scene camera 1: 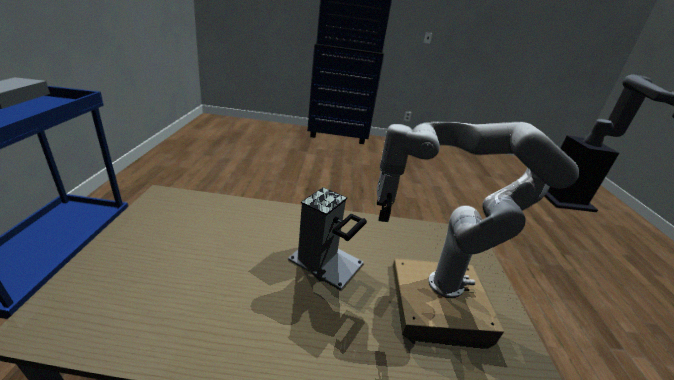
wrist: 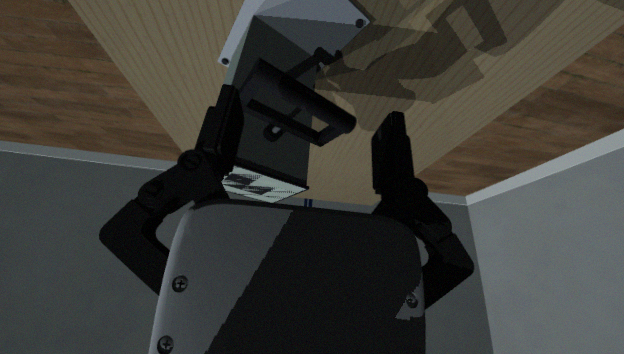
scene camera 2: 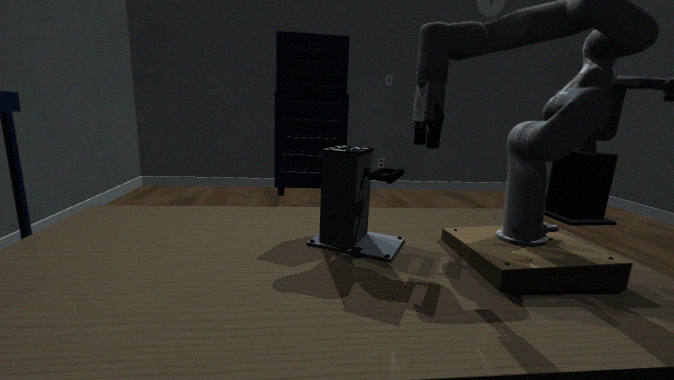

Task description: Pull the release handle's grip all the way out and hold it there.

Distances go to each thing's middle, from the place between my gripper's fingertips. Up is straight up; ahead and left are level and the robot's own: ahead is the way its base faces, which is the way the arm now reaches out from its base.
Right now the base plate [scene camera 2: 378,246] is 16 cm ahead of my hand, 5 cm to the right of it and 28 cm below it.
